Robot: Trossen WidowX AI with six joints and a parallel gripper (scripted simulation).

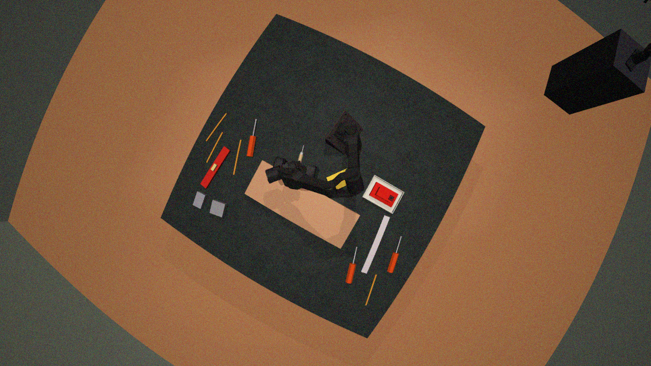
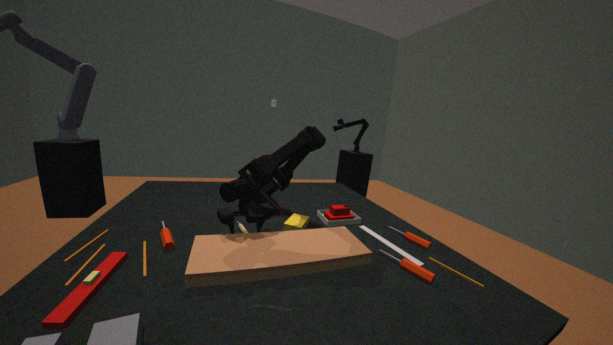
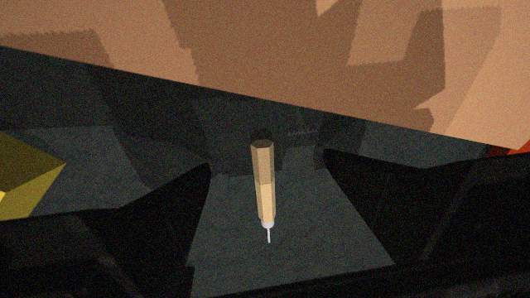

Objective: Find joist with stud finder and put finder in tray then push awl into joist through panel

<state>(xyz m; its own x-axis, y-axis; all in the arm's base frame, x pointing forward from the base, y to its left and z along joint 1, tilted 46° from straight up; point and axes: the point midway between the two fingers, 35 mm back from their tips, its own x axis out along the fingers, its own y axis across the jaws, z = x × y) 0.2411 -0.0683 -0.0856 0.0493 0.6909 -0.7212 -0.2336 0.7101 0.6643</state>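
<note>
Now: the awl 60 mm behind my gripper tip and 10 mm to the right of it. Also, from my gripper tip: white tray 420 mm to the left, 70 mm behind; then yellow block 200 mm to the left, 40 mm behind; then red level 380 mm to the right, 190 mm ahead.
</note>
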